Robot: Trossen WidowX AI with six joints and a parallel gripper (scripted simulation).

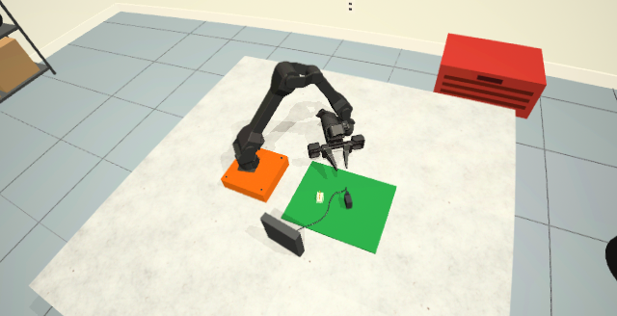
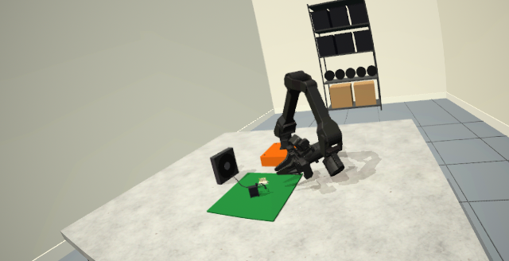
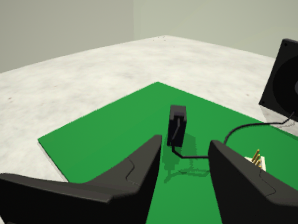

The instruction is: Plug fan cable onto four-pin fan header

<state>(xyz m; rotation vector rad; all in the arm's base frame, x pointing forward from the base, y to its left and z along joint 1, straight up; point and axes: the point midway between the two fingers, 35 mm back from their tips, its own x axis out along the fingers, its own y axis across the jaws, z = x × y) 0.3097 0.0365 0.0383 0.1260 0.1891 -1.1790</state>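
Right now the black plug is 80 mm to the right of my gripper tip, 60 mm below it and 30 mm ahead of it. Also, from my gripper tip: green board: 90 mm below, 70 mm to the right, 10 mm ahead; black fan: 230 mm to the right, 130 mm behind, 20 mm below; pale fan header: 80 mm below, 70 mm to the right, 60 mm behind.
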